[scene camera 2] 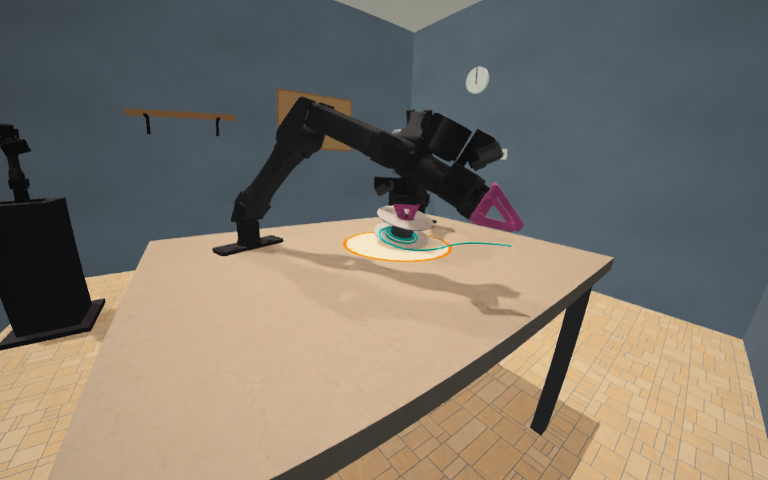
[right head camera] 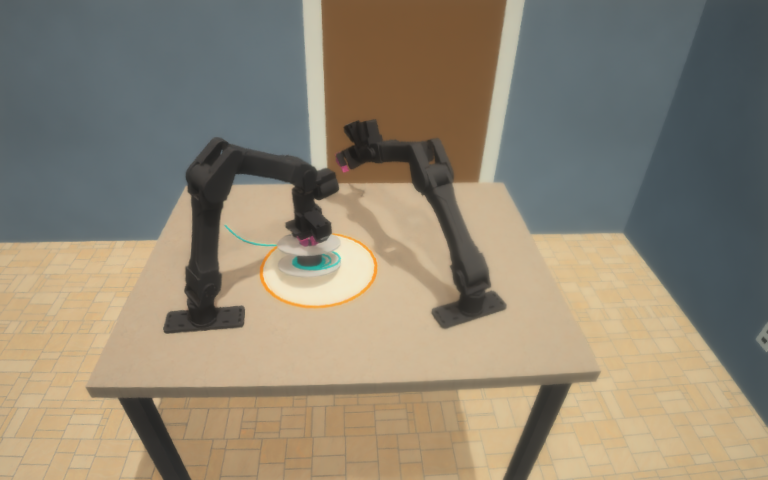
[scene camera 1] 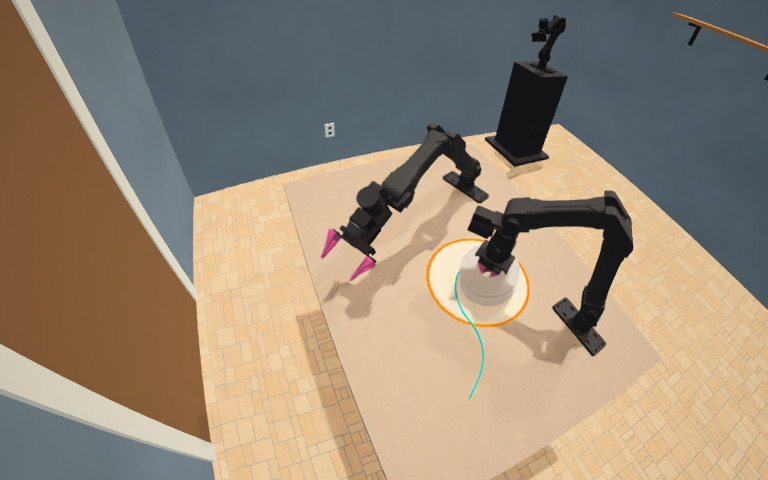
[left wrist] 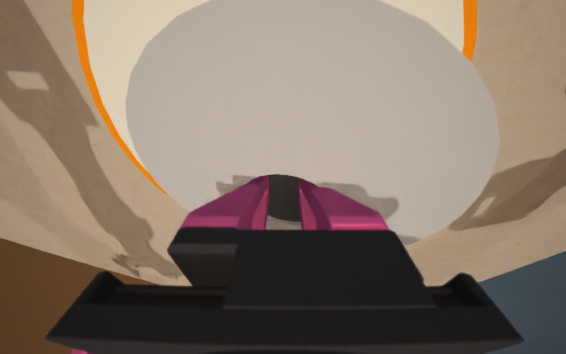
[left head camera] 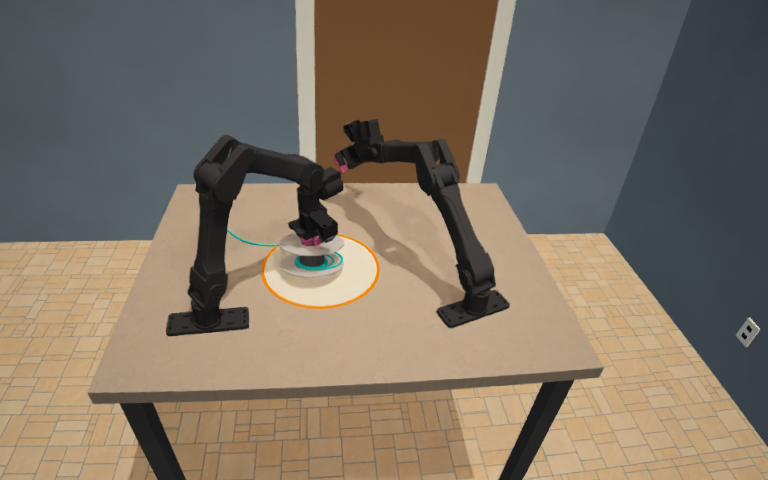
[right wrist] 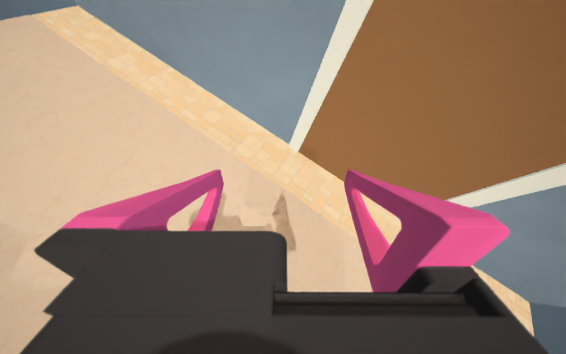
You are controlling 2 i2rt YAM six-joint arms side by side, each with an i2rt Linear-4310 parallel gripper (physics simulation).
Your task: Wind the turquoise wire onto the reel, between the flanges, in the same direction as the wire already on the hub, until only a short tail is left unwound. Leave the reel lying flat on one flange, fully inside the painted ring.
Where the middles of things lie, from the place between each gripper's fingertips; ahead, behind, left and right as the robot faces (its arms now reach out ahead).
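I see the reel (scene camera 1: 487, 291), which is 90 mm below my right hand, 130 mm to the left of it and 430 mm behind it. From my left hand, the reel is 10 mm behind. Going by its middle, the reel is nearer to my left hand than to my right hand.
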